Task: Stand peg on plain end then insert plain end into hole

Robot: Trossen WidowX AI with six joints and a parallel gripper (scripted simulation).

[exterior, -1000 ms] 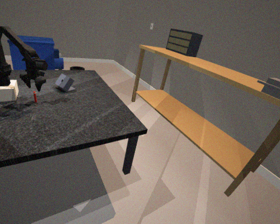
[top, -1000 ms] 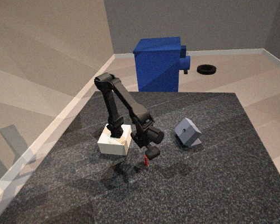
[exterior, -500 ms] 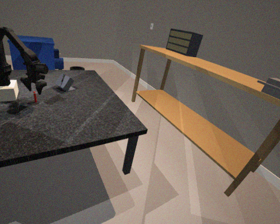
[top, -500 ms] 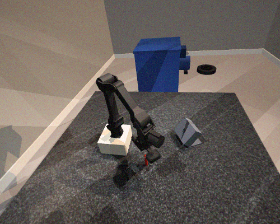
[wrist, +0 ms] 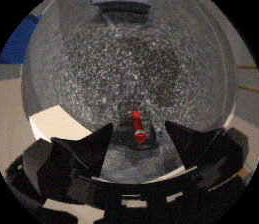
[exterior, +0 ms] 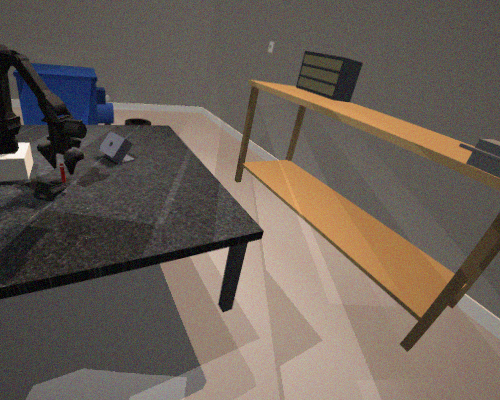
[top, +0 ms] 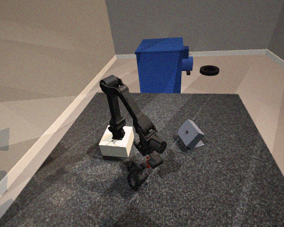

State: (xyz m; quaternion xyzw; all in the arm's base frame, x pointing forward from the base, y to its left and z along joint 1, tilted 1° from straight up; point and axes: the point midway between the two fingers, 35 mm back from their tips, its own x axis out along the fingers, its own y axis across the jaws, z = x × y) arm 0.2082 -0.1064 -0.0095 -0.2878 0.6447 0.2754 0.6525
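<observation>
Right now the red peg is 1 cm above my gripper tip. Also, from my gripper tip: grey sloped panel: 23 cm to the left, 20 cm ahead, 2 cm above.
</observation>
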